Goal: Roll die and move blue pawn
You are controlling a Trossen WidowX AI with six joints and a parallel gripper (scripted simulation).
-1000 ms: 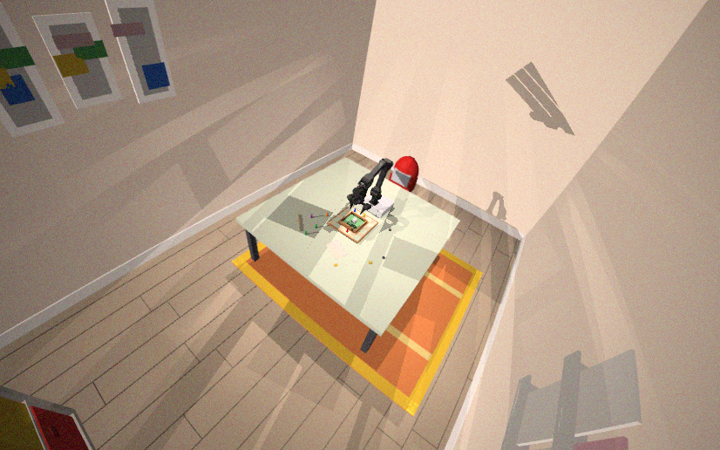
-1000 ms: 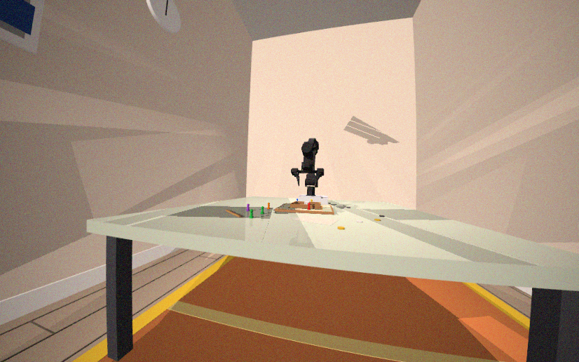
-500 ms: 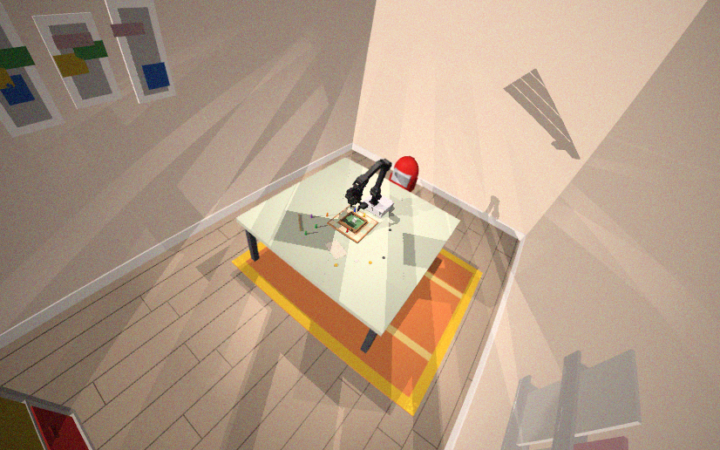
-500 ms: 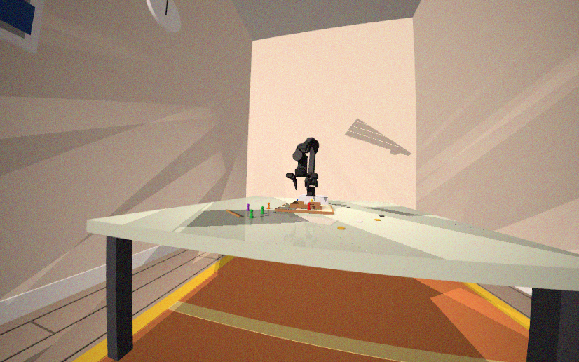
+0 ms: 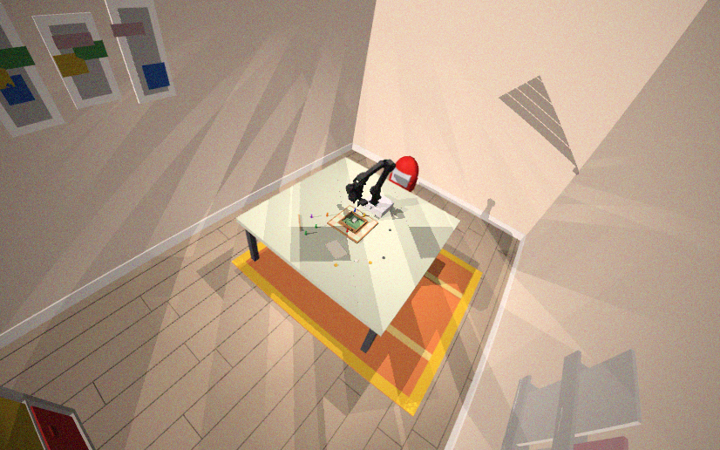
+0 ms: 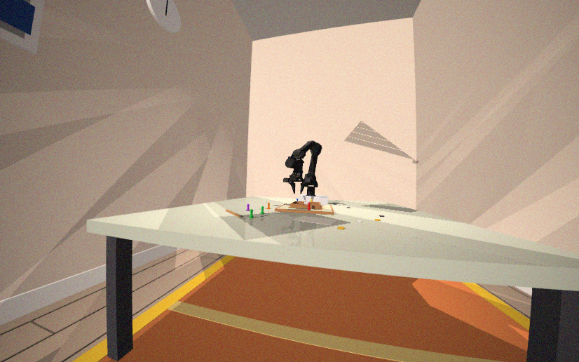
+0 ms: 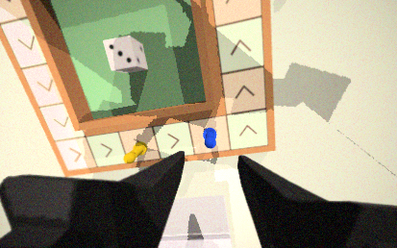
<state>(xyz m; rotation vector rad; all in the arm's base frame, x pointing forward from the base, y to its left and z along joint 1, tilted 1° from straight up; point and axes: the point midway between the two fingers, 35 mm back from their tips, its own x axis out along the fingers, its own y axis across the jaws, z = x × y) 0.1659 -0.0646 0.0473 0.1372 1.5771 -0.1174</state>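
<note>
The blue pawn lies 50 mm below my gripper tip. The rest, counted from my gripper tip: white die: 90 mm ahead, 70 mm to the left, 50 mm below; yellow pawn: 10 mm behind, 90 mm to the left, 50 mm below; green tray: 100 mm ahead, 70 mm to the left, 70 mm below.
</note>
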